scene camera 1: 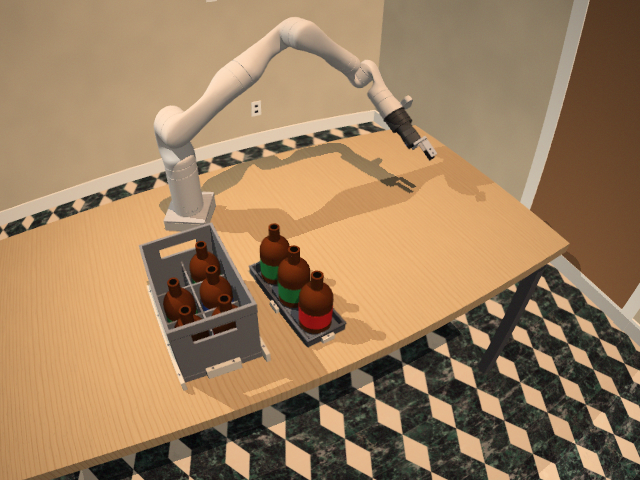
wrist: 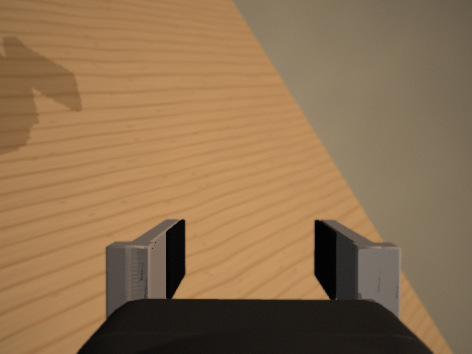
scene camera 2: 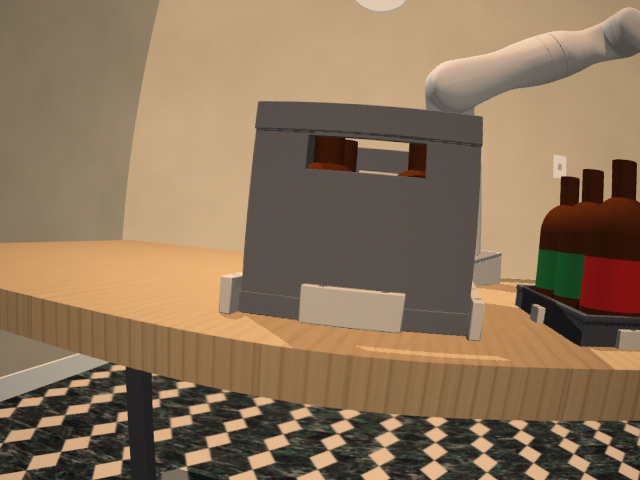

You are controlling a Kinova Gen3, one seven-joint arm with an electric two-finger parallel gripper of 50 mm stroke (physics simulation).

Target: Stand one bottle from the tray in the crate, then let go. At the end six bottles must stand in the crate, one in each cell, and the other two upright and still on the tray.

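Frame: origin at the arm's base, x ahead, y left, z up, level; centimetres.
Seen in the pictures: gripper, fingertip midpoint: [scene camera 1: 433,157] [wrist: 249,247]; arm's base at its link origin: [scene camera 1: 188,206].
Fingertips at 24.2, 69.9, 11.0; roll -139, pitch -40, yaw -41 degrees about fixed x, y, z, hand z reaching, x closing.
Offsets run from my fingertips to a thing's top centre, as dx, dy, dz. Level surfaces: height alone.
My gripper [scene camera 1: 431,155] [wrist: 249,247] is open and empty, above the far right part of the table, well away from the bottles. The grey crate {+15.9, -79.9, +1.8} [scene camera 1: 219,343] [scene camera 2: 361,232] holds several upright brown bottles, among them one at the back right [scene camera 1: 204,265], one at the middle right [scene camera 1: 215,289] and one at the left [scene camera 1: 178,303]; the front ones are partly hidden by its wall. On the dark tray {+18.3, -56.9, -13.2} [scene camera 1: 300,328] [scene camera 2: 558,322] three bottles stand upright in a row: a green-labelled one {+9.2, -57.4, +0.3} [scene camera 1: 273,250] at the back, a green-labelled one {+18.0, -56.9, +0.3} [scene camera 1: 293,279] in the middle, a red-labelled one {+27.1, -56.3, +0.3} [scene camera 1: 315,304] [scene camera 2: 615,279] in front.
The crate and tray stand side by side on the wooden table {dz -15.8} [scene camera 1: 413,248], with pale blocks {+30.2, -80.3, -12.7} [scene camera 1: 223,367] [scene camera 2: 351,308] against their sides. The arm's base [scene camera 1: 188,211] is behind the crate. The wall shows beyond the table's edge in the wrist view.
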